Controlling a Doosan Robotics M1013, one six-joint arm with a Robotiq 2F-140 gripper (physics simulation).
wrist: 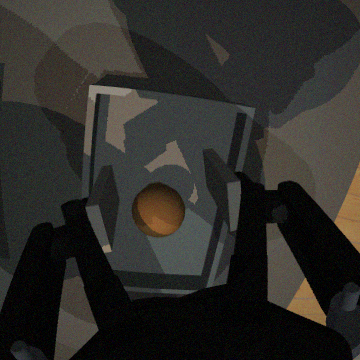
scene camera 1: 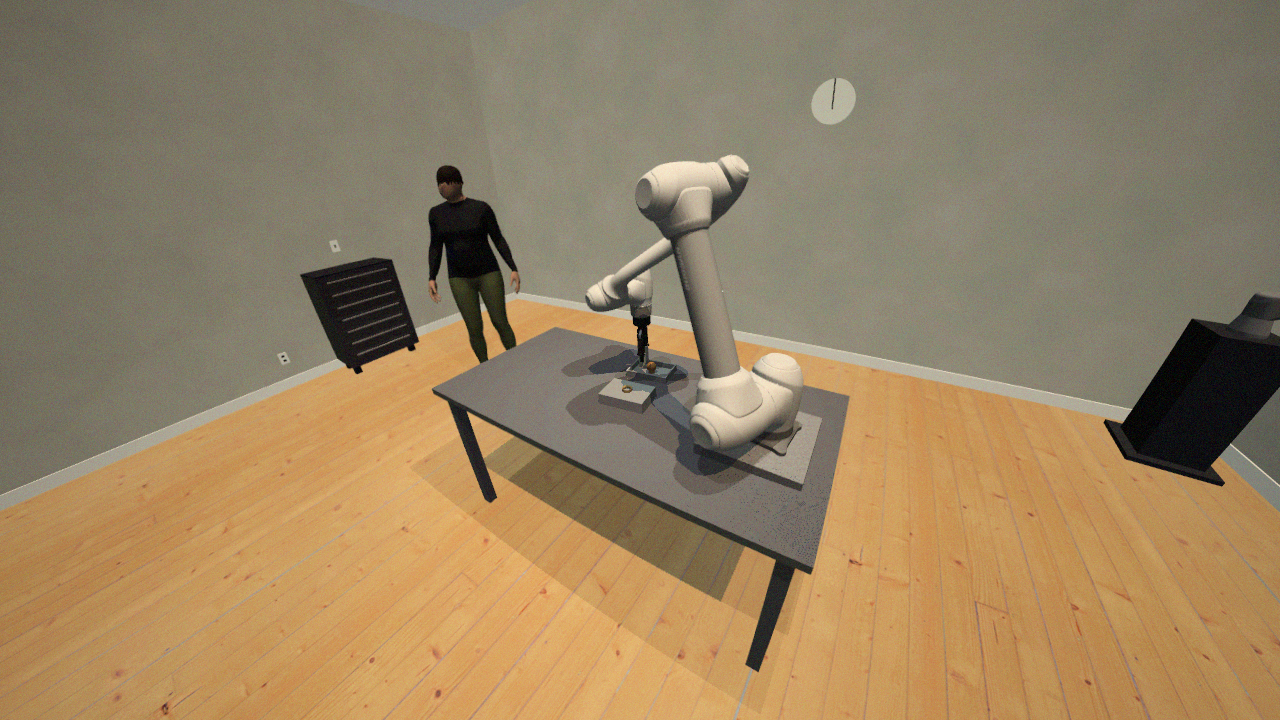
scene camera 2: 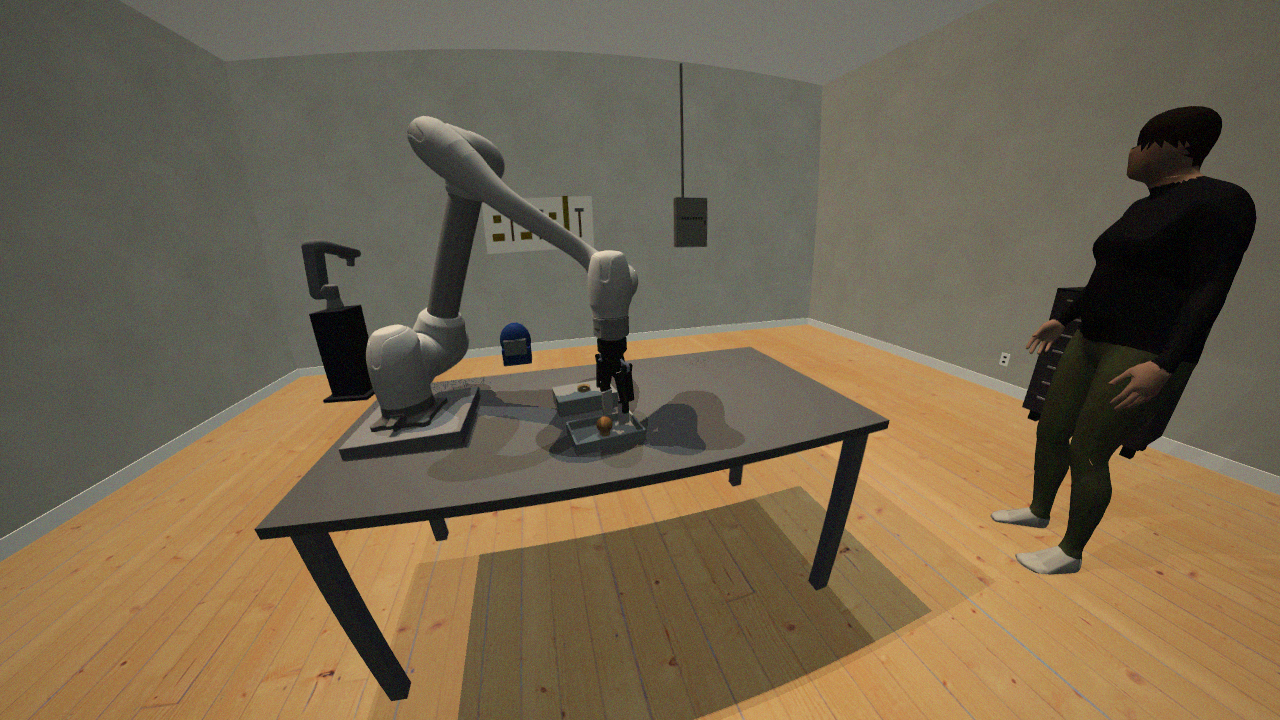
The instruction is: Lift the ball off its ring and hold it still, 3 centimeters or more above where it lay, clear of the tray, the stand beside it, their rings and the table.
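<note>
The orange-brown ball (scene camera 1: 650, 366) (scene camera 2: 604, 424) (wrist: 158, 210) rests low inside the grey tray (scene camera 2: 608, 440) (wrist: 87, 135). Its ring cannot be made out under it. My gripper (scene camera 1: 643, 358) (scene camera 2: 616, 413) (wrist: 159, 175) is partly open and empty, pointing down over the tray. In the wrist view the ball shows between the two pads, with a gap on each side, nearer the left pad. In scene camera 2 the fingertips show slightly above and to the right of the ball. The stand (scene camera 1: 615, 399) (scene camera 2: 572, 404) is beside the tray, with a ring (scene camera 1: 626, 389) (scene camera 2: 583, 388) on top.
The tray and stand are on the dark grey table (scene camera 1: 537, 407) (scene camera 2: 716, 385). The arm's base plate (scene camera 1: 805, 447) (scene camera 2: 409, 438) is at one end of the table. A person (scene camera 1: 465, 241) (scene camera 2: 1163, 259) stands beyond the table's other end. Shadows fall across the tray.
</note>
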